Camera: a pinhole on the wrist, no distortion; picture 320 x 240 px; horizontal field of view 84.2 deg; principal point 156.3 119.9 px. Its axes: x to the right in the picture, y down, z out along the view. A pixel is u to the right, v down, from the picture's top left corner.
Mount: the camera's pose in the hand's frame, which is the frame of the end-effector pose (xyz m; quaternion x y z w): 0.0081 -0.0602 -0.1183 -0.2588 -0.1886 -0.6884 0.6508
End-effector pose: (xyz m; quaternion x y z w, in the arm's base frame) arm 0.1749 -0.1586 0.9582 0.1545 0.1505 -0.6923 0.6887
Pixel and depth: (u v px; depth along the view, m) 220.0 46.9 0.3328
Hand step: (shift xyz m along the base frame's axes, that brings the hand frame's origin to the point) 0.0528 -0.0118 0.2473
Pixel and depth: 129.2 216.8 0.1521
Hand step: 0.0420 -0.0908 -0.0615
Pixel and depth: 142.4 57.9 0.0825
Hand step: -0.0031 0.0332 -0.0446
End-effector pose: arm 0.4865 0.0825 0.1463 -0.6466 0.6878 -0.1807 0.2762
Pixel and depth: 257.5 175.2 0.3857
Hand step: 0.2019 -0.1323 -0.2584
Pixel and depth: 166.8 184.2 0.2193
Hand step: -0.0083 -0.0985 -0.0939
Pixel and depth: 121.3 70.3 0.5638
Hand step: -0.1288 0.1504 -0.4317
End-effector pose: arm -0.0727 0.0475 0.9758 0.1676 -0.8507 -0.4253 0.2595
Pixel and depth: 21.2 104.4 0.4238
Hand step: -0.0646 0.2689 0.3616
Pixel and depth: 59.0 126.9 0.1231
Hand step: 0.0091 -0.0144 0.0935
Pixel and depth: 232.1 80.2 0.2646
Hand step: -0.0779 0.1239 -0.0803
